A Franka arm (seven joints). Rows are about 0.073 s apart.
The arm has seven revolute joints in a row. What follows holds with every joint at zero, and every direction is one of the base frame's. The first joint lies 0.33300 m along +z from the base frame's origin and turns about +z. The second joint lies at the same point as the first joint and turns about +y. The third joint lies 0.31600 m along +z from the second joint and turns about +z. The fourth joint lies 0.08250 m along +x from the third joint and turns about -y. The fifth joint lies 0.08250 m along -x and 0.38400 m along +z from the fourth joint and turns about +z. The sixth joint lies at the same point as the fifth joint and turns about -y. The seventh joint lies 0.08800 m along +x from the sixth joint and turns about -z. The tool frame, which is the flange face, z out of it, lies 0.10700 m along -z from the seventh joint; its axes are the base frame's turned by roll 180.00, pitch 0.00 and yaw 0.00 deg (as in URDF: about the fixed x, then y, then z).
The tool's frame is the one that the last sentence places.
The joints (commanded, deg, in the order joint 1, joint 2, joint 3, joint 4, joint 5, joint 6, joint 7), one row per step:
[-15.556, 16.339, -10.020, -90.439, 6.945, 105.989, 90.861]
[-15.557, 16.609, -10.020, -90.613, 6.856, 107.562, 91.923]
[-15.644, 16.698, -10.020, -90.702, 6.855, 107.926, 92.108]
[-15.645, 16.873, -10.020, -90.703, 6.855, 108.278, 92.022]
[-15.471, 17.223, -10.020, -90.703, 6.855, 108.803, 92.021]
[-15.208, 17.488, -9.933, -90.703, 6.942, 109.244, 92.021]
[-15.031, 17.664, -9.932, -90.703, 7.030, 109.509, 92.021]
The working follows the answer.
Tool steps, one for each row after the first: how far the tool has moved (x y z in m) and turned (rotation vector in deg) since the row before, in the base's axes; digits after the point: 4 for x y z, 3 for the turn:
[0.0027, -0.0017, -0.0021, -0.615, -0.879, -1.147]
[0.0002, -0.0012, -0.0012, -0.098, -0.147, -0.299]
[0.0010, -0.0005, -0.0014, -0.117, -0.147, 0.062]
[0.0024, 0.0011, -0.0031, -0.146, -0.129, 0.142]
[0.0029, 0.0031, -0.0023, -0.030, -0.180, 0.292]
[0.0017, 0.0016, -0.0016, 0.003, -0.102, 0.134]

Tool pose at each row, in the base's axes (x y z in m, rotation vector in deg; rounded; the steps above come from the unrounded poses):
[0.5913, -0.2597, 0.4755, -91.157, 151.706, 3.890]
[0.5940, -0.2614, 0.4735, -89.460, 152.209, 2.324]
[0.5942, -0.2627, 0.4723, -89.031, 152.370, 2.065]
[0.5952, -0.2631, 0.4709, -89.089, 152.262, 1.797]
[0.5976, -0.2620, 0.4678, -89.269, 152.117, 1.510]
[0.6005, -0.2589, 0.4654, -89.594, 151.769, 1.344]
[0.6022, -0.2573, 0.4639, -89.729, 151.586, 1.273]

